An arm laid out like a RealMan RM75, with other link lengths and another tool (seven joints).
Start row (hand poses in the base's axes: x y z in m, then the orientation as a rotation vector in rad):
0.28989, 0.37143, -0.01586, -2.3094, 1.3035, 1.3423
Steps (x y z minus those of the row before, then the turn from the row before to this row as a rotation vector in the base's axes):
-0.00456, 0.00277, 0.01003, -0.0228, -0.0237, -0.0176
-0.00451, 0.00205, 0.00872, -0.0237, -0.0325, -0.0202
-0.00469, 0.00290, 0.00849, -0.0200, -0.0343, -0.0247
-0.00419, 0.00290, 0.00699, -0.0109, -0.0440, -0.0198
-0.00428, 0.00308, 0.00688, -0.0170, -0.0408, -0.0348
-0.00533, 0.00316, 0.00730, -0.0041, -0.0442, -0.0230
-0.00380, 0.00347, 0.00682, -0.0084, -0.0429, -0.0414
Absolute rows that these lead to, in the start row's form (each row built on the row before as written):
0.28533, 0.37420, -0.00583, -2.3159, 1.3357, 1.2974
0.28082, 0.37625, 0.00289, -2.3226, 1.3680, 1.2393
0.27613, 0.37915, 0.01138, -2.3218, 1.4000, 1.1786
0.27194, 0.38205, 0.01837, -2.3211, 1.4146, 1.1103
0.26766, 0.38513, 0.02525, -2.3079, 1.4496, 1.0394
0.26233, 0.38829, 0.03255, -2.2965, 1.4593, 0.9738
0.25853, 0.39176, 0.03937, -2.2692, 1.4903, 0.9031

